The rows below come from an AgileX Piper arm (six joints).
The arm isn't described. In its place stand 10 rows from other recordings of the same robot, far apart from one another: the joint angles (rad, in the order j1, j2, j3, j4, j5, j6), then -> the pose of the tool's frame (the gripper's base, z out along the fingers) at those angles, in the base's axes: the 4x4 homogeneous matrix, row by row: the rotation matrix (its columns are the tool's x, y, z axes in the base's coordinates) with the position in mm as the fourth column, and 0 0 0 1 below.
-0.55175, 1.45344, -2.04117, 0.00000, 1.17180, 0.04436 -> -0.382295, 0.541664, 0.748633, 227.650; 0.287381, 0.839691, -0.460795, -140.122; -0.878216, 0.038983, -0.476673, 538.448; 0, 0, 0, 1
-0.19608, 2.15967, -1.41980, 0.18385, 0.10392, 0.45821 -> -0.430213, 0.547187, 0.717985, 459.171; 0.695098, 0.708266, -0.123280, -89.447; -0.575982, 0.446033, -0.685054, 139.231; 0, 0, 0, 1
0.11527, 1.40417, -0.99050, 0.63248, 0.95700, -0.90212 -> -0.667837, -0.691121, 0.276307, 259.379; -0.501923, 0.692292, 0.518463, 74.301; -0.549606, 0.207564, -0.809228, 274.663; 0, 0, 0, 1
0.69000, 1.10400, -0.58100, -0.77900, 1.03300, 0.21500 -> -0.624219, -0.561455, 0.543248, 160.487; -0.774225, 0.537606, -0.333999, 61.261; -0.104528, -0.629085, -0.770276, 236.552; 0, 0, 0, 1
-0.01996, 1.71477, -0.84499, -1.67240, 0.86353, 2.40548 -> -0.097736, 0.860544, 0.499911, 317.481; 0.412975, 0.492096, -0.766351, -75.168; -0.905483, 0.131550, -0.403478, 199.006; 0, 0, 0, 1
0.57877, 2.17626, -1.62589, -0.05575, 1.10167, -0.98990 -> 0.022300, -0.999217, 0.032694, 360.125; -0.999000, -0.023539, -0.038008, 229.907; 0.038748, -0.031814, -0.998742, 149.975; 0, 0, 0, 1
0.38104, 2.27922, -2.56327, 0.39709, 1.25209, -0.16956 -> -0.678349, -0.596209, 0.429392, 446.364; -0.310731, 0.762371, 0.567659, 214.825; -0.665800, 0.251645, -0.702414, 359.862; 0, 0, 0, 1
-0.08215, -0.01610, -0.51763, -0.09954, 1.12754, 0.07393 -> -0.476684, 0.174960, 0.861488, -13.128; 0.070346, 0.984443, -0.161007, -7.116; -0.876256, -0.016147, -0.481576, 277.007; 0, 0, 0, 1
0.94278, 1.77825, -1.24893, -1.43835, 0.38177, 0.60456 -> 0.221923, -0.586060, 0.779284, 265.979; -0.854734, 0.267683, 0.444721, 309.122; -0.469234, -0.764774, -0.441520, 263.801; 0, 0, 0, 1
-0.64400, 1.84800, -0.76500, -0.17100, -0.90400, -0.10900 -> -0.181605, 0.460419, 0.868927, 294.385; -0.128525, 0.864928, -0.485161, -205.802; -0.974936, -0.199787, -0.097900, 176.672; 0, 0, 0, 1
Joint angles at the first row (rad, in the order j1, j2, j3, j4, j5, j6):
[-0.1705, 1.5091, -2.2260, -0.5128, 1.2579, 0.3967]
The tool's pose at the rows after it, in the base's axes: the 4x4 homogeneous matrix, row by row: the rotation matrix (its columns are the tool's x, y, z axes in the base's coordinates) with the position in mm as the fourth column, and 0 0 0 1 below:
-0.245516, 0.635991, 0.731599, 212.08; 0.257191, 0.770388, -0.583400, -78.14; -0.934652, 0.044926, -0.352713, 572.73; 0, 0, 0, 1
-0.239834, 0.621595, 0.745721, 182.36; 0.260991, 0.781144, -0.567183, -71.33; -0.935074, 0.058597, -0.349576, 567.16; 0, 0, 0, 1
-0.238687, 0.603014, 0.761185, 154.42; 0.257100, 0.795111, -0.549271, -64.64; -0.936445, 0.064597, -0.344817, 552.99; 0, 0, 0, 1
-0.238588, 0.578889, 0.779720, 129.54; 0.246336, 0.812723, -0.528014, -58.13; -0.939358, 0.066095, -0.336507, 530.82; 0, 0, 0, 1
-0.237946, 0.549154, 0.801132, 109.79; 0.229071, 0.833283, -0.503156, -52.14; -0.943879, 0.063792, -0.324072, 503.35; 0, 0, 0, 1
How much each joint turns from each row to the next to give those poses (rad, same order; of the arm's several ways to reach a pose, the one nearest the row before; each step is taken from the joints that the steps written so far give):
[0.0000, -0.1062, 0.0992, 0.0190, -0.0012, 0.0077]
[0.0000, -0.1223, 0.1388, 0.0174, -0.0252, 0.0082]
[0.0001, -0.1335, 0.1718, 0.0152, -0.0470, 0.0083]
[0.0000, -0.1378, 0.1914, 0.0150, -0.0662, 0.0066]
[-0.0002, -0.1299, 0.1911, 0.0155, -0.0792, 0.0014]

